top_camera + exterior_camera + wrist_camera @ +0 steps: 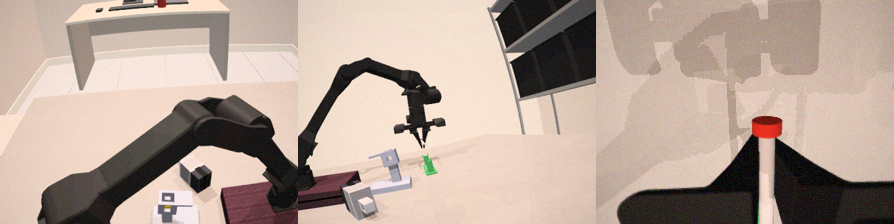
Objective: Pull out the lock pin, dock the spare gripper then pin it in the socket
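The green bracket lies 10 cm to the right of my gripper tip, 4 cm below it and 1 cm behind it. Also, from my gripper tip: spare gripper 35 cm to the right, 20 cm behind, 3 cm below; grey mount 21 cm to the right, 13 cm behind, 1 cm below.
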